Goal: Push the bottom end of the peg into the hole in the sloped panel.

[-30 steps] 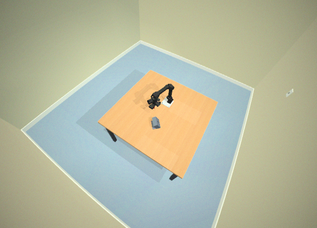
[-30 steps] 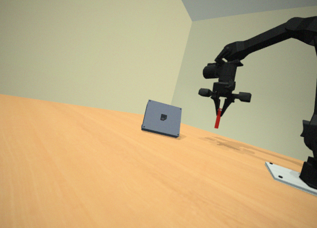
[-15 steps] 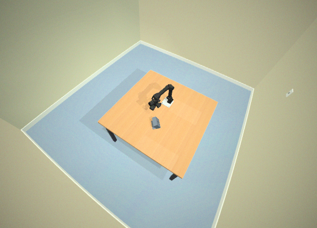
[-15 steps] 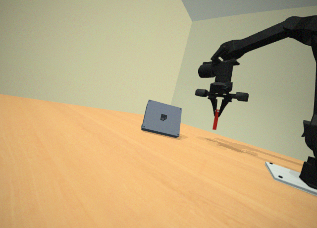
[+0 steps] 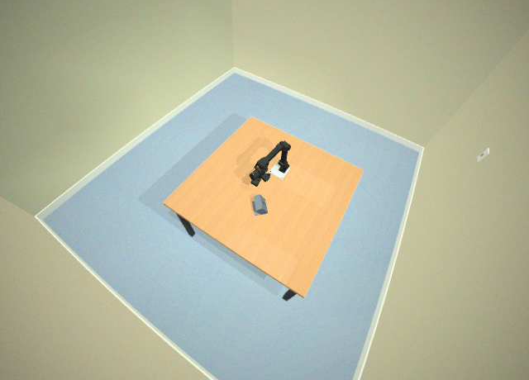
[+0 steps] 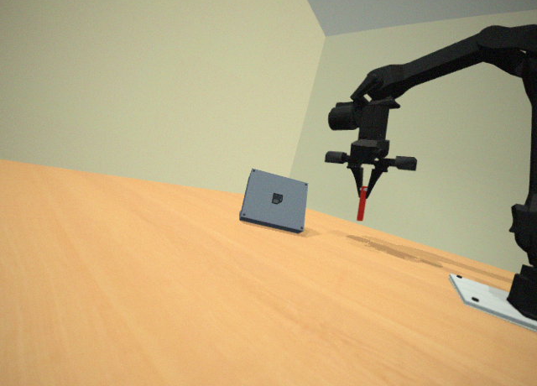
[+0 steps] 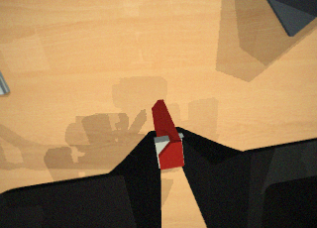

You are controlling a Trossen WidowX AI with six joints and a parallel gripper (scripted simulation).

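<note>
My gripper tip is 15 cm short of the grey sloped panel, 13 cm to the right of it and 6 cm above it. Round my gripper tip: red square peg (right at my gripper tip).
</note>
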